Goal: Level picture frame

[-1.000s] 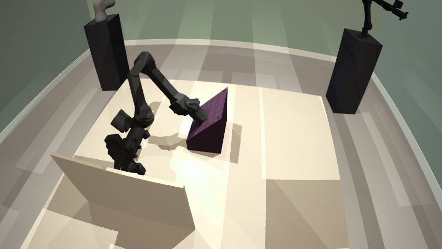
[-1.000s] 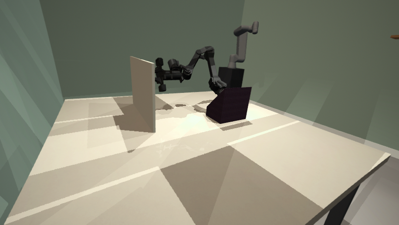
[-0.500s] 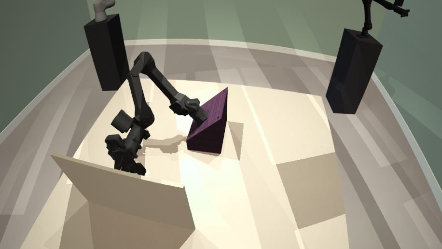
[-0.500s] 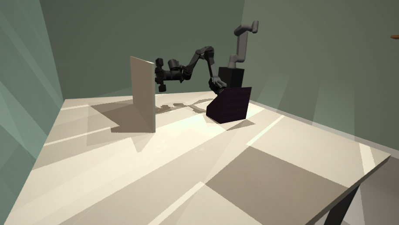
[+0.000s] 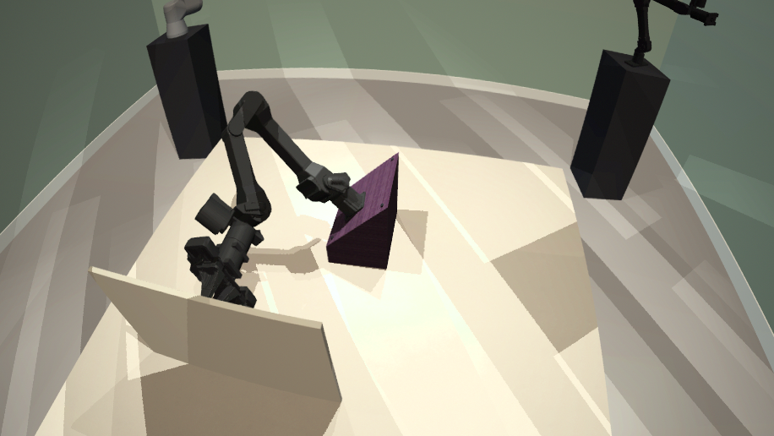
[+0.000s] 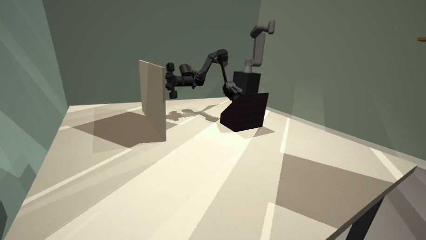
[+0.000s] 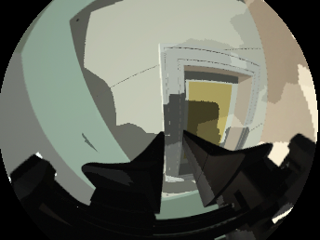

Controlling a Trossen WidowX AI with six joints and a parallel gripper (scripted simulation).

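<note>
Now: gripper tip 5 cm above the picture frame, 1 cm to the right of it and 1 cm short of it. From my gripper tip the other things lie so: wall panel: 7 cm below, 2 cm ahead.
</note>
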